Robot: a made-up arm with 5 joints. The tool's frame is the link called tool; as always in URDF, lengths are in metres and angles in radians.
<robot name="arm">
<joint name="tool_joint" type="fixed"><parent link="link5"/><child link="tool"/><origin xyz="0.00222 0.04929 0.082" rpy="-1.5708 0 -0.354"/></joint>
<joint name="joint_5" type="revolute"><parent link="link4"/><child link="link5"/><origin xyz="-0.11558 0.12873 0.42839" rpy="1.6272 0.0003 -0.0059"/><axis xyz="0 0 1"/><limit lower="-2.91" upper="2.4" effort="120" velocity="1.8"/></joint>
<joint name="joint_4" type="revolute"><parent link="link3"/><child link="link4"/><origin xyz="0.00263 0.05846 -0.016" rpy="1.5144 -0.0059 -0.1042"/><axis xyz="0 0 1"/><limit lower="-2.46" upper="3.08" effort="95" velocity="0.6"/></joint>
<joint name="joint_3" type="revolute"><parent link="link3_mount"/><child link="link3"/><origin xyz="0.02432 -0.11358 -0.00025" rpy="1.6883 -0.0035 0.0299"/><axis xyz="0 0 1"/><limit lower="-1.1" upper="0.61" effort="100" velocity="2.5"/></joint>
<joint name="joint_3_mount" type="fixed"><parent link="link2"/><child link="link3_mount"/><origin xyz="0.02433 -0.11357 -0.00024"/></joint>
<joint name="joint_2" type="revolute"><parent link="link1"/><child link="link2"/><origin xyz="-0.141 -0.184 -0.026" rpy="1.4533 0.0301 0.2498"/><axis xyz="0 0 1"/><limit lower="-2.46" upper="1.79" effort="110" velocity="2.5"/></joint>
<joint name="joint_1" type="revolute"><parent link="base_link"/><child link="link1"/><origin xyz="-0.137 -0.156 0.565" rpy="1.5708 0 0"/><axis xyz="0 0 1"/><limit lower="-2.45" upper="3.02" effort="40" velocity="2.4"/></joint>
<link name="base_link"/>
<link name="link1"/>
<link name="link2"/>
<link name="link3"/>
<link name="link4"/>
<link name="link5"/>
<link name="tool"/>
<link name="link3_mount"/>
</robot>
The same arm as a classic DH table. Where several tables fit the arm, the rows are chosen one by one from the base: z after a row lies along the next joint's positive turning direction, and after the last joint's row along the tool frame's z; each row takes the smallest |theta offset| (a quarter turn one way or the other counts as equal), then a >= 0, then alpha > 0; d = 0 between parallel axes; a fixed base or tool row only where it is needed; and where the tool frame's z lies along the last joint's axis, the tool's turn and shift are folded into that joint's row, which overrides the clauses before.
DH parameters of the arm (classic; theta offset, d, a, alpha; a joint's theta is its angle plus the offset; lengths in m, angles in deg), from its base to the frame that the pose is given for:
base (fixed): 0 0.565 -0.137 90
joint_1: 14.51 0.1131 -0.1826 83.27
joint_2: 0 0.1703 0.0417 96.74
joint_3: -5.79 0.2174 -0.0035 86.77
joint_4: 0 0.3626 -0.1164 93.23
joint_5: -20.3 -0.0462 -0.015 -90
tool (fixed): 0 0.047 0 0
Joint limits (deg, base to tool): -140.37..173.03 -140.95..102.56 -63.03..34.95 -140.95..176.47 -166.73..137.51

